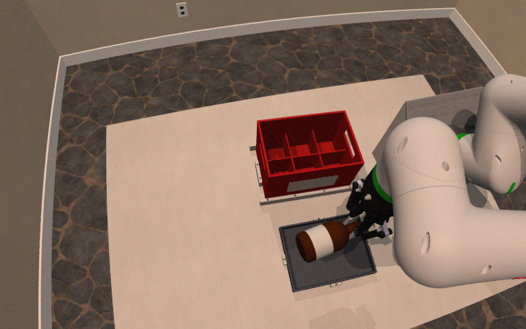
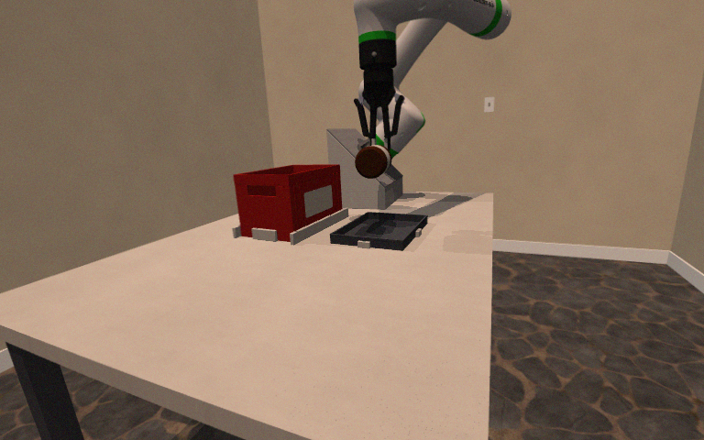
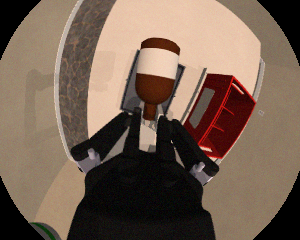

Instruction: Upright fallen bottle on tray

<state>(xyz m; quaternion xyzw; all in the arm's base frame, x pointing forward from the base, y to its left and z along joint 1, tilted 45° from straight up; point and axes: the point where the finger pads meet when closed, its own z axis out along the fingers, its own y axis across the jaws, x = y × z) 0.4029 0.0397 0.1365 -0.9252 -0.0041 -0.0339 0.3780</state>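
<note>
Now: hand 6 cm short of the brown bottle and 2 cm above it. Also, from my hand: red crate 27 cm to the right, 14 cm below, 1 cm behind; dark grey tray 21 cm below, 2 cm ahead.
</note>
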